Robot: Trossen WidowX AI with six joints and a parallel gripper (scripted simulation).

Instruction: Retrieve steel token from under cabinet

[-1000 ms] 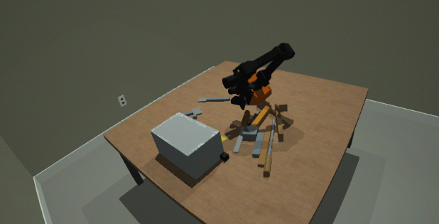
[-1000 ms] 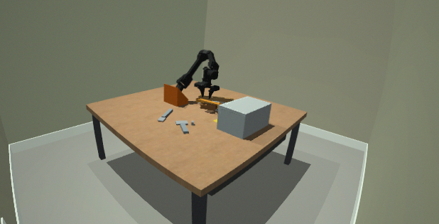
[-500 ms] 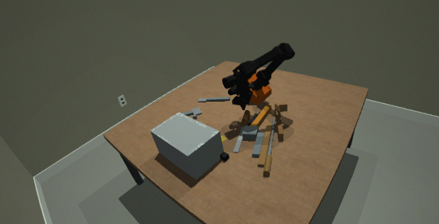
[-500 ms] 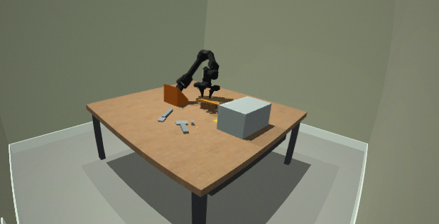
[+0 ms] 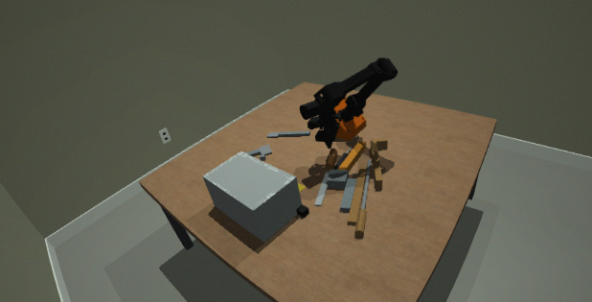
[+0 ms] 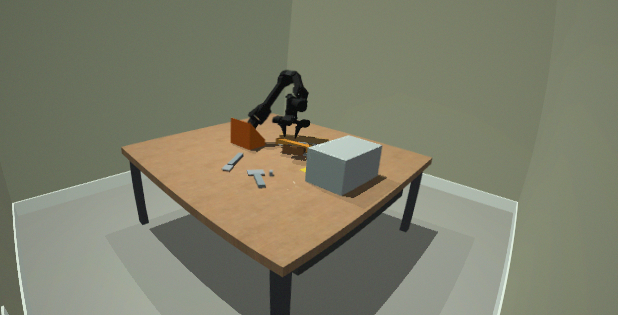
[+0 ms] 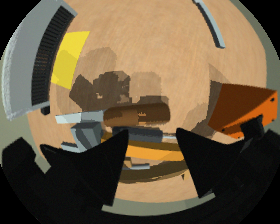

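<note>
Right now the orange bar is 50 mm behind my gripper tip, 70 mm to the left of it and 60 mm below it. The rest, counted from my gripper tip: grey block: 90 mm ahead, 120 mm to the left, 60 mm below; then wooden stick: 100 mm ahead, 220 mm to the left, 70 mm below; then grey t-piece: 170 mm ahead, 330 mm to the right, 70 mm below.
</note>
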